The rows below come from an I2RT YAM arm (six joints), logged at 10 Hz.
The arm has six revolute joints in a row. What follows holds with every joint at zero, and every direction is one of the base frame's.
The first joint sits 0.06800 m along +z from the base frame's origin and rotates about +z.
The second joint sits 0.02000 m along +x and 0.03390 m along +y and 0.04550 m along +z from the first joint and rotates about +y.
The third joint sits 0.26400 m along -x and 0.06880 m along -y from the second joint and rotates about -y.
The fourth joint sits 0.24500 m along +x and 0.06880 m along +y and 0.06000 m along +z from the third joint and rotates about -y.
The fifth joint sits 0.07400 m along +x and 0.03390 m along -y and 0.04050 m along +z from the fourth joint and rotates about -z.
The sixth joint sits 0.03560 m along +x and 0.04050 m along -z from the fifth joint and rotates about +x.
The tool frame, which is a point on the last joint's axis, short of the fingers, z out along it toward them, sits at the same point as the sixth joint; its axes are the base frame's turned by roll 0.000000, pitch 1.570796 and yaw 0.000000 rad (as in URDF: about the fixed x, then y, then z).
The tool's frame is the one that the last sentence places.
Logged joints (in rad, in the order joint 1, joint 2, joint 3, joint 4, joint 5, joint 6), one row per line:
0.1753, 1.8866, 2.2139, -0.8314, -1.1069, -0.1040
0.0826, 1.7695, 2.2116, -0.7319, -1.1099, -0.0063
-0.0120, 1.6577, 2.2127, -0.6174, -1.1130, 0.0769
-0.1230, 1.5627, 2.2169, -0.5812, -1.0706, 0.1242
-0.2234, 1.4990, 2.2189, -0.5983, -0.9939, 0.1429
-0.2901, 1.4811, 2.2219, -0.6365, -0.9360, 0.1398
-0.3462, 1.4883, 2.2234, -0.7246, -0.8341, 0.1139
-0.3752, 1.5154, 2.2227, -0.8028, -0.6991, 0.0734
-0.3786, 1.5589, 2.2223, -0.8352, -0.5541, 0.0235
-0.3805, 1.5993, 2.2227, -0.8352, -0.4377, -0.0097
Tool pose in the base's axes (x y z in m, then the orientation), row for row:
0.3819, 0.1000, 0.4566, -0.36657, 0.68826, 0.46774, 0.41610
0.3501, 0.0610, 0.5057, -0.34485, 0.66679, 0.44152, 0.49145
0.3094, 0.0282, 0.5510, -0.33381, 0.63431, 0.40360, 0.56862
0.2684, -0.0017, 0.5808, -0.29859, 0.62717, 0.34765, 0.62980
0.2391, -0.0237, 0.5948, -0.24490, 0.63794, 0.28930, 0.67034
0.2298, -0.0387, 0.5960, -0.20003, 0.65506, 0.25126, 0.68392
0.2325, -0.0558, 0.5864, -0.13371, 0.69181, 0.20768, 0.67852
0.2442, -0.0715, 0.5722, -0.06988, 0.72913, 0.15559, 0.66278
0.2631, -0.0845, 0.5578, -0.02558, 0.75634, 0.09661, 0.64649
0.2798, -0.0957, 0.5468, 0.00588, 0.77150, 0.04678, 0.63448
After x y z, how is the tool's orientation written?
As a quaternion, x y z w.
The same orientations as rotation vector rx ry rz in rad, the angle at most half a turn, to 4 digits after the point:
-0.9205, 1.7282, 1.1745
-0.8371, 1.6186, 1.0718
-0.7840, 1.4897, 0.9479
-0.6839, 1.4364, 0.7962
-0.5519, 1.4376, 0.6520
-0.4484, 1.4684, 0.5632
-0.3004, 1.5540, 0.4665
-0.1579, 1.6481, 0.3517
-0.0582, 1.7207, 0.2198
0.0134, 1.7636, 0.1069

